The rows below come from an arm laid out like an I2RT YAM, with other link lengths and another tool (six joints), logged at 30 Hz.
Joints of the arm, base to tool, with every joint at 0 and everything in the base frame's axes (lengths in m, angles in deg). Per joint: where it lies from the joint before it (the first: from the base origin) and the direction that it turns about. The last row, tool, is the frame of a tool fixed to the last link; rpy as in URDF.
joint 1: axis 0 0 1 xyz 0 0 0.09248
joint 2: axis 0 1 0 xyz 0.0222 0.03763 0.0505
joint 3: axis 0 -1 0 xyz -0.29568 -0.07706 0
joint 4: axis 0 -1 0 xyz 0.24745 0.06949 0.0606
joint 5: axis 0 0 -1 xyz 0.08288 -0.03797 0.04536
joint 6: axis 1 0 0 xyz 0.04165 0 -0.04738
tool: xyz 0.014 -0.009 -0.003 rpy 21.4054 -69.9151 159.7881
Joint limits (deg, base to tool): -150..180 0..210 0..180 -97..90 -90..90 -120..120
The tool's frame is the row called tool.
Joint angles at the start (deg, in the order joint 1, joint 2, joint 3, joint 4, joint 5, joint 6):
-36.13 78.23 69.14 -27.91 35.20 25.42
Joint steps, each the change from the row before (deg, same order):
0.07 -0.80 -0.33 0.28 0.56 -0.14
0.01 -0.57 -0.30 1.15 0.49 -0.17
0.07 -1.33 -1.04 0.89 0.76 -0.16
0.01 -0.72 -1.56 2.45 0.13 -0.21
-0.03 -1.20 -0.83 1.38 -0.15 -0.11
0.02 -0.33 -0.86 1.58 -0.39 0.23
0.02 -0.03 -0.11 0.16 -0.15 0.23
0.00 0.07 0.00 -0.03 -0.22 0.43
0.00 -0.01 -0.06 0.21 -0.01 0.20
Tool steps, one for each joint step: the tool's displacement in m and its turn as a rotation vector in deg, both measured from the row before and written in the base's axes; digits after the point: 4 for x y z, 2 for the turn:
-0.0028 0.0020 0.0027 -0.74 -0.29 -0.31
-0.0012 0.0005 0.0031 -1.10 -0.83 -0.31
-0.0046 0.0031 0.0020 -1.07 -0.56 -0.49
-0.0010 0.0007 -0.0018 -1.04 -1.08 -0.01
-0.0032 0.0022 0.0030 -0.99 -1.36 0.14
0.0003 0.0003 -0.0011 -0.41 -1.17 0.27
0.0002 0.0001 -0.0003 0.06 -0.31 0.06
0.0004 -0.0001 -0.0005 0.24 -0.37 0.02
0.0001 -0.0001 0.0000 -0.05 -0.31 -0.07

